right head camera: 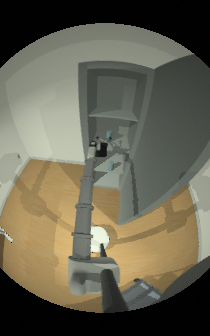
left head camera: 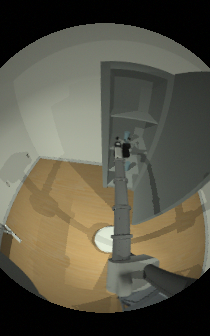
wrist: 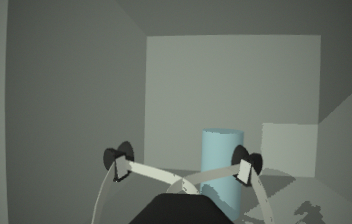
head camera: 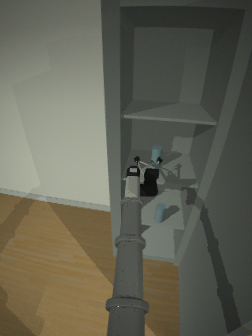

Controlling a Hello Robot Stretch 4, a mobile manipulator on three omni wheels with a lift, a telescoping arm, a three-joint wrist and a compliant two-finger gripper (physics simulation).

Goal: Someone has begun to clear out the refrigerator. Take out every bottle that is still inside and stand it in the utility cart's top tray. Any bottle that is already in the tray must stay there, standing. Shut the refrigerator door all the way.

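Pixels of known places: gripper, fingertip midpoint: point(right head camera: 103, 136) point(left head camera: 122, 137) point(wrist: 182, 156) point(head camera: 148, 158); robot's base, origin of the base link: point(right head camera: 94, 238) point(left head camera: 108, 238).
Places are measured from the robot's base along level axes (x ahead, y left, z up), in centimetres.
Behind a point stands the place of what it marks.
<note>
The refrigerator point(head camera: 111, 125) @[x 94.6, y 12.2, z 123.5 cm] point(left head camera: 105, 125) @[x 94.4, y 10.6, z 117.6 cm] point(right head camera: 83, 110) @[x 94.4, y 10.7, z 133.3 cm] stands with its door point(left head camera: 175, 145) @[x 54.8, y -39.4, z 126.6 cm] point(right head camera: 165, 135) @[x 44.7, y -38.1, z 137.5 cm] wide open to the right. A light-blue bottle point(head camera: 157, 151) @[x 109.0, y -15.2, z 102.1 cm] point(left head camera: 127, 135) @[x 109.0, y -16.1, z 99.9 cm] point(right head camera: 109, 134) @[x 109.0, y -16.1, z 100.2 cm] point(wrist: 220, 155) @[x 109.0, y -14.6, z 99.8 cm] stands upright on a middle shelf. A second light-blue bottle point(head camera: 160, 213) @[x 95.4, y -20.9, z 59.3 cm] point(left head camera: 128, 165) @[x 95.5, y -22.6, z 60.2 cm] point(right head camera: 111, 165) @[x 95.3, y -21.9, z 59.4 cm] stands on the shelf below. My gripper point(head camera: 148, 160) @[x 100.8, y -8.6, z 101.5 cm] point(wrist: 182, 156) @[x 100.8, y -8.6, z 101.5 cm] is open and empty inside the refrigerator, in front of the upper bottle. In the wrist view its right fingertip overlaps that bottle, which is right of the middle between the fingers. The utility cart cannot be made out for certain.
The refrigerator's left wall stands close to the gripper's left. An upper shelf point(head camera: 170, 113) @[x 102.8, y -18.9, z 128.6 cm] is above the gripper. The telescoping arm point(head camera: 131, 265) @[x 29.3, y -0.6, z 112.8 cm] reaches in from the front. A grey framed object point(right head camera: 142, 296) partly shows at the bottom of the right head view.
</note>
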